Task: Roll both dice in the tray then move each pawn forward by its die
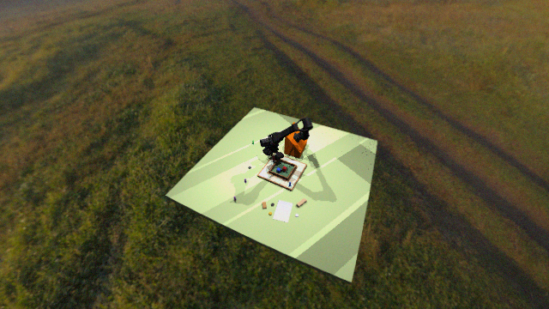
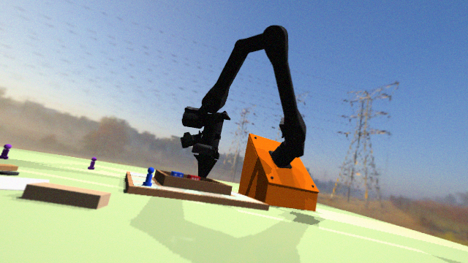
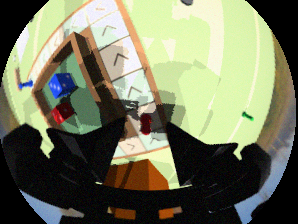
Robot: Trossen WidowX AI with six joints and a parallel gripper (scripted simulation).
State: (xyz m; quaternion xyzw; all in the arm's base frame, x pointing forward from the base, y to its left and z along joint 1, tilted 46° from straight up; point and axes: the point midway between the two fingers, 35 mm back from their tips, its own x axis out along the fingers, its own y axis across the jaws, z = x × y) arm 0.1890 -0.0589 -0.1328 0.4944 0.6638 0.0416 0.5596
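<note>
The red pawn lies right at my gripper tip. Also, from my gripper tip: wooden block 33 cm ahead, 30 cm to the left, 2 cm below; blue pawn 22 cm ahead, 19 cm to the left; green pawn 14 cm behind, 23 cm to the right, 1 cm below.
</note>
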